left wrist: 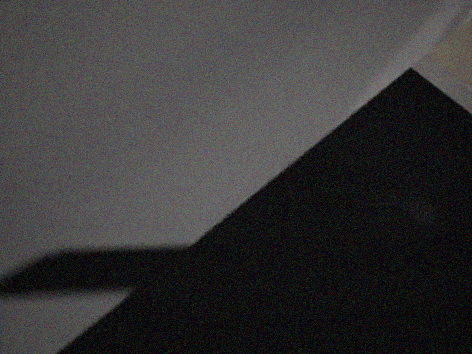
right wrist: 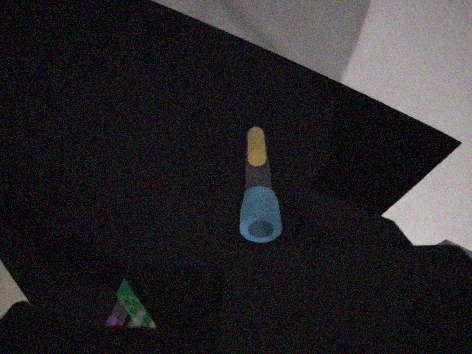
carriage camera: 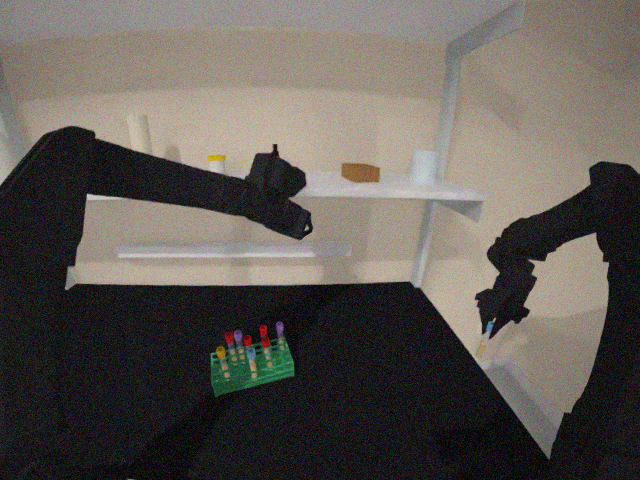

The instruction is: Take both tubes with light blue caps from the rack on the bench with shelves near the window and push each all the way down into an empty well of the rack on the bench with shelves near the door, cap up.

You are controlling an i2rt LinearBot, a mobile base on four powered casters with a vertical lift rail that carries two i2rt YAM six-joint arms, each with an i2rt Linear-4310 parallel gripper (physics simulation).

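Places are measured from the left arm's base along level axes (x back, y right, z up), in centimetres.
Pixels of known places: left gripper, fingertip midpoint: point(carriage camera: 306, 228); right gripper, fingertip midpoint: point(right wrist: 258, 180) point(carriage camera: 487, 335).
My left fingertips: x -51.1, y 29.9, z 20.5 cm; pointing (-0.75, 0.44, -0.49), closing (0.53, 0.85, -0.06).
Behind a point stands the place of what it marks.
A green rack point(carriage camera: 253, 379) {z -11.0, x -30.0, y 18.2 cm} point(right wrist: 126, 289) {z -9.7, x -40.3, y 25.2 cm} stands on the black bench top, left of centre in the carriage view. It holds several tubes with red, purple and orange caps and one light blue-capped tube point(carriage camera: 251, 355) {z -2.6, x -30.2, y 18.6 cm} near its front side. My right gripper point(carriage camera: 488, 331) {z 1.1, x -32.7, y 74.6 cm} is shut on another light blue-capped tube point(carriage camera: 481, 348) {z -2.5, x -32.1, y 74.1 cm} point(right wrist: 257, 175) {z 1.9, x -33.1, y 75.3 cm}, gripped at the cap. This tube is cap up and slightly tilted in the carriage view, beside the bench's right edge. My left gripper point(carriage camera: 307, 226) {z 20.5, x -51.1, y 29.9 cm} is empty, slightly open, above and behind the rack. Its fingers cannot be made out in the left wrist view.
Behind the bench top point(carriage camera: 351, 413) {z -14.0, x -24.0, y 41.7 cm} is a white shelf point(carriage camera: 320, 190) {z 31.3, x -46.9, y 33.2 cm} with a brown box point(carriage camera: 360, 172) {z 34.3, x -57.7, y 43.7 cm}, a pale cylinder point(carriage camera: 424, 166) {z 36.7, x -59.6, y 61.8 cm} and a yellow-lidded jar point(carriage camera: 216, 163) {z 35.6, x -62.1, y 3.2 cm}. Another shelf point(carriage camera: 232, 15) {z 75.5, x -68.2, y 8.0 cm} hangs above, with an upright post point(carriage camera: 448, 108) {z 54.7, x -76.2, y 74.4 cm} at the right.
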